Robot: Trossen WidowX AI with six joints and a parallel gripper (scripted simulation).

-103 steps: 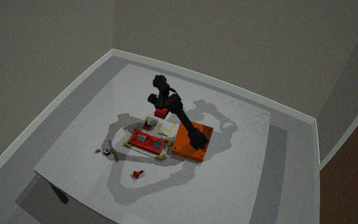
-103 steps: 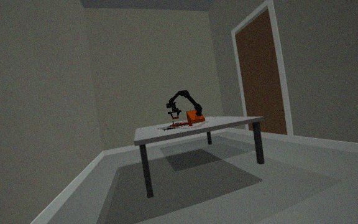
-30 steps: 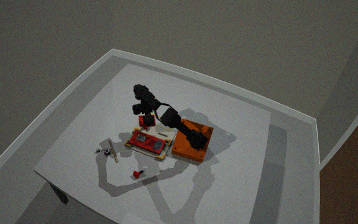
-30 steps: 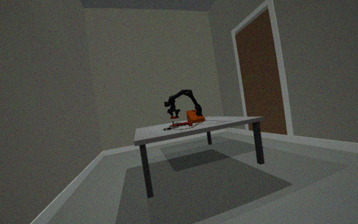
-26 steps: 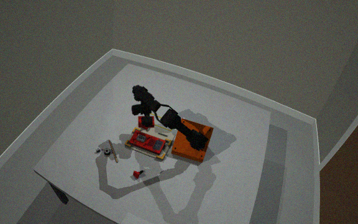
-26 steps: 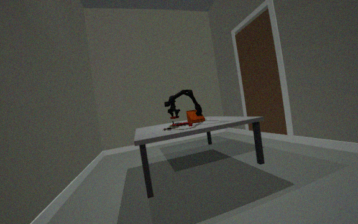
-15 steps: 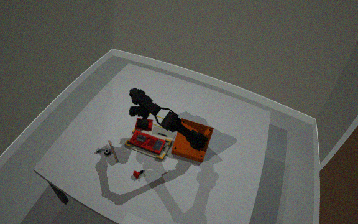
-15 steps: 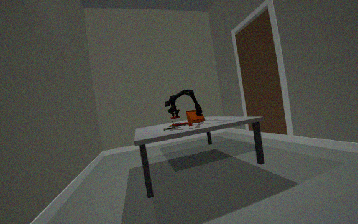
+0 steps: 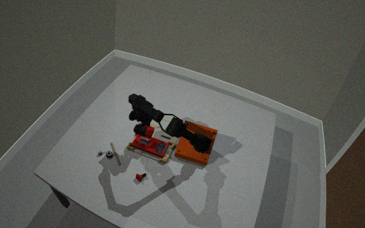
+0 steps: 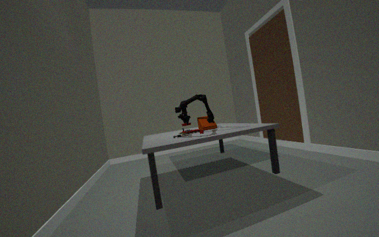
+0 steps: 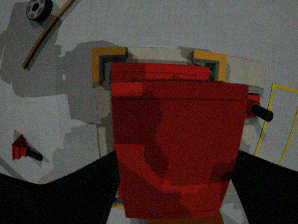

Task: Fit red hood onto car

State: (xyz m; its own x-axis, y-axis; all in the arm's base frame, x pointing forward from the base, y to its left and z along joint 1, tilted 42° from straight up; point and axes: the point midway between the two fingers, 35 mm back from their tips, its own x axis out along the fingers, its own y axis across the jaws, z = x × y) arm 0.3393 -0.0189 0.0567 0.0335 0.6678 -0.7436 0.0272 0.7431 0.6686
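Right now the grey engine block is 80 mm below my gripper tip and 20 mm to the left of it. The rest, counted from my gripper tip: dark wheel 180 mm to the left, 170 mm ahead, 90 mm below; wooden stick 150 mm to the left, 140 mm ahead, 100 mm below; red hood 10 mm above.
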